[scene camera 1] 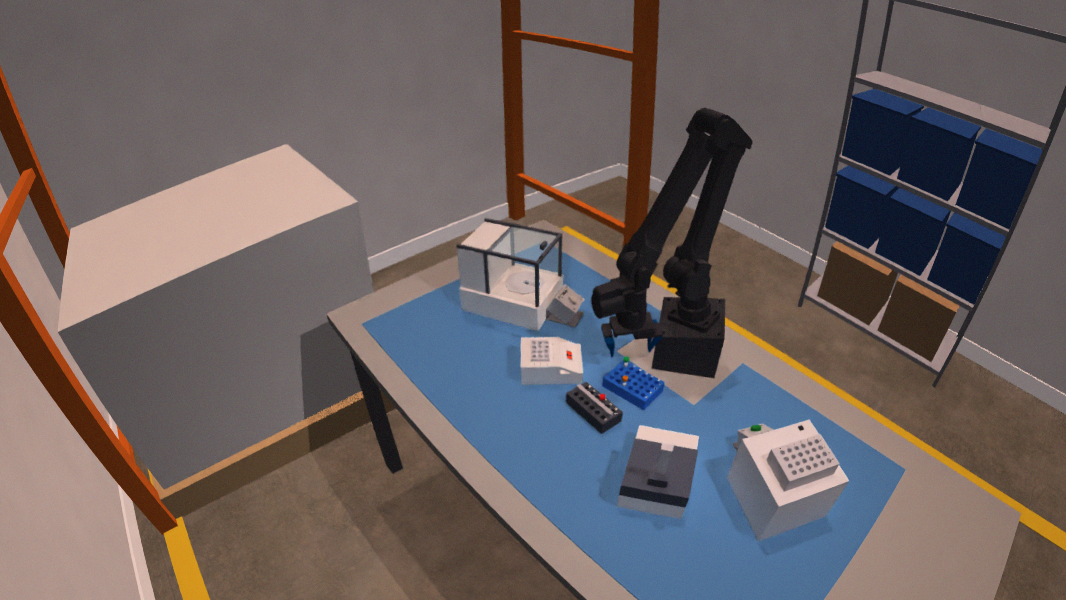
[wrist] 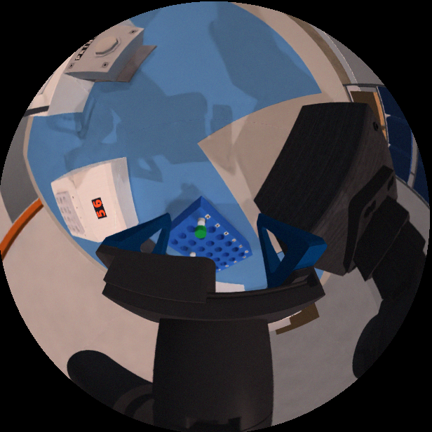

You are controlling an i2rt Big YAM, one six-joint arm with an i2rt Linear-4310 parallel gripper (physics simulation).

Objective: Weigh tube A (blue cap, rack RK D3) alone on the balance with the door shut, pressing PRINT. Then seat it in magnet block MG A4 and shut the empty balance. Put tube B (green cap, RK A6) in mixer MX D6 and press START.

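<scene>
My gripper (scene camera 1: pixel 631 351) (wrist: pixel 213 217) is open and empty. It points down above the blue rack (scene camera 1: pixel 643 386) (wrist: pixel 202 246); in the wrist view the rack shows between its fingers. Tube B (scene camera 1: pixel 626 360) (wrist: pixel 200 232), green-capped, stands upright in the rack's corner, below the fingertips. The balance (scene camera 1: pixel 498 304) stands at the far left of the mat. A small dark spot on its pan appears to be tube A (scene camera 1: pixel 528 282); its cap colour and the door's state are unclear. The PRINT pod (scene camera 1: pixel 566 304) (wrist: pixel 105 52) sits beside it. The black magnet block (scene camera 1: pixel 594 408) holds a red-capped tube. The mixer (scene camera 1: pixel 783 491) has a green button.
A white keypad device (scene camera 1: pixel 549 362) (wrist: pixel 112 200) reading 56 stands left of the rack. An orange-capped tube (scene camera 1: pixel 625 379) is also in the rack. A dark-lidded box (scene camera 1: pixel 660 465) stands between magnet block and mixer. The arm's base (scene camera 1: pixel 687 346) is right of the rack.
</scene>
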